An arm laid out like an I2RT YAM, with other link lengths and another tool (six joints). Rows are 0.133 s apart.
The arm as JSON. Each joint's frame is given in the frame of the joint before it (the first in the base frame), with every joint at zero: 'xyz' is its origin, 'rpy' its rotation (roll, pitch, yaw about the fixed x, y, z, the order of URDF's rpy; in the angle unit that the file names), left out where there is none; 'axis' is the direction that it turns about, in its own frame. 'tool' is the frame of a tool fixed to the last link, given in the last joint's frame.
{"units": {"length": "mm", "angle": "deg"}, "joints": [
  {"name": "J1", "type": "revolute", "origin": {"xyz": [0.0, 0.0, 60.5]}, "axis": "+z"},
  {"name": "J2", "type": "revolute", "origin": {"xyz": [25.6, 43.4, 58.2]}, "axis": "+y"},
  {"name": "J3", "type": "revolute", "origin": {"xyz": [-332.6, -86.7, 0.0]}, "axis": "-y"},
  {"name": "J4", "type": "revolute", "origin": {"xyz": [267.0, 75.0, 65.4]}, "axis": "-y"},
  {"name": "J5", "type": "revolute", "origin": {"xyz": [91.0, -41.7, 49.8]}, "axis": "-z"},
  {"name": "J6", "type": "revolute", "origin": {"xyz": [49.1, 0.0, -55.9]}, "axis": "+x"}
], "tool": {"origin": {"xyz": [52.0, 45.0, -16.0], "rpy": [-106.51, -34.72, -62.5]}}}
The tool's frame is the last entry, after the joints.
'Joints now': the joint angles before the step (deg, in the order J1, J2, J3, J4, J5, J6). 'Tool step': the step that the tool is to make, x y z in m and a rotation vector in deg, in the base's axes. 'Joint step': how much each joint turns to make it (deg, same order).
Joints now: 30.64, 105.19, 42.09, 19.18, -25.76, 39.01
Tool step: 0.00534, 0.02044, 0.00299, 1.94, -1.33, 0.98
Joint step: 2.05, 2.18, 2.06, 2.96, 0.14, 1.58
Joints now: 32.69, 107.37, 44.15, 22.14, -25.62, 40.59
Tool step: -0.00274, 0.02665, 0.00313, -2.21, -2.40, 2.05
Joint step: 3.53, 0.94, 3.57, -2.53, 3.21, -1.56
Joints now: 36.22, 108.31, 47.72, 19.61, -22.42, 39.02
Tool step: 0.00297, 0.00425, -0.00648, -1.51, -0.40, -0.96
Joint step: 0.57, 1.05, 0.71, -0.26, 2.10, -0.09
